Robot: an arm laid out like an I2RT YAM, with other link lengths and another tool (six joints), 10 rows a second.
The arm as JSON. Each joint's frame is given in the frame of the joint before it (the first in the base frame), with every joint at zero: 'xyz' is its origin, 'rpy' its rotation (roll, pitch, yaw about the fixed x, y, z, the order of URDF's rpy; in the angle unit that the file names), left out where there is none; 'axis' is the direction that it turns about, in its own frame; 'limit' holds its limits. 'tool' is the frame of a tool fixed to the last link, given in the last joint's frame.
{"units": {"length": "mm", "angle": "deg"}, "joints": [
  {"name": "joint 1", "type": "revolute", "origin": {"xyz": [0.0, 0.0, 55.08]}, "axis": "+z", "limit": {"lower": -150.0, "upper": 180.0}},
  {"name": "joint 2", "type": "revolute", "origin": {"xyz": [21.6, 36.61, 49.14], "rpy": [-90.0, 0.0, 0.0]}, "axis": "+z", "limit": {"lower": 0.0, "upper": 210.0}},
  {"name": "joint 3", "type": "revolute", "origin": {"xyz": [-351.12, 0.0, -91.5], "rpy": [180.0, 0.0, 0.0]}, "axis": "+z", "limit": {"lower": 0.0, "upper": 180.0}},
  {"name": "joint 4", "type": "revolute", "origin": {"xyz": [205.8, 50.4, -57.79]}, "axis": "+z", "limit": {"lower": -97.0, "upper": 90.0}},
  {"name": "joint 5", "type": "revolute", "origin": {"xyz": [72.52, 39.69, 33.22], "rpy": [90.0, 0.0, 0.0]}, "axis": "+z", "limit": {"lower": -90.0, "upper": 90.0}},
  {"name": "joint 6", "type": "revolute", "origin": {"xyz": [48.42, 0.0, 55.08], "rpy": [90.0, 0.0, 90.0]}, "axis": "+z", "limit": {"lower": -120.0, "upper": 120.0}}
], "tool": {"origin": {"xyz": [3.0, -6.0, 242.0], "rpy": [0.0, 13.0, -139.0]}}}
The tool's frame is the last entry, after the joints.
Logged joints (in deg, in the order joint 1, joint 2, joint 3, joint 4, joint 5, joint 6), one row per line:
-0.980, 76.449, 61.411, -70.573, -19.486, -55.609
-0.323, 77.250, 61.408, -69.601, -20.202, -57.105
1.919, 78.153, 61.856, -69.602, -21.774, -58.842
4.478, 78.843, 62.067, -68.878, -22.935, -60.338
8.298, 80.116, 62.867, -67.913, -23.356, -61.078
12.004, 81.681, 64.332, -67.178, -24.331, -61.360
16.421, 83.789, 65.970, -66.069, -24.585, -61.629
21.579, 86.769, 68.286, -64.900, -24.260, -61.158
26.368, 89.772, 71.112, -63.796, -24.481, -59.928
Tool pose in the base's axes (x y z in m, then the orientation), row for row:
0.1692, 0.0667, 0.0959, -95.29, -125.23, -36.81
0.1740, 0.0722, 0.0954, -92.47, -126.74, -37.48
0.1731, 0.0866, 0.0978, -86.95, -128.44, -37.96
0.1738, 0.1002, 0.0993, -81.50, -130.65, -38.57
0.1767, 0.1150, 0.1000, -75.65, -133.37, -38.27
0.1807, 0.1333, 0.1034, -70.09, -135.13, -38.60
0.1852, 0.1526, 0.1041, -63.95, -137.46, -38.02
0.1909, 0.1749, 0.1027, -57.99, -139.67, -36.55
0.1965, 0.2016, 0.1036, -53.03, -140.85, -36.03
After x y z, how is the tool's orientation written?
As a rotation vector, in degrees.
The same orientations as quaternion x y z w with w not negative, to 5 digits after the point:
-0.58205, -0.76493, -0.22484, 0.15980
-0.56566, -0.77529, -0.22927, 0.16244
-0.53598, -0.79174, -0.23400, 0.17639
-0.50460, -0.80891, -0.23880, 0.18444
-0.46992, -0.82847, -0.23773, 0.19051
-0.43738, -0.84325, -0.24088, 0.19900
-0.40043, -0.86071, -0.23806, 0.20533
-0.36430, -0.87741, -0.22961, 0.21146
-0.33439, -0.88815, -0.22719, 0.21853

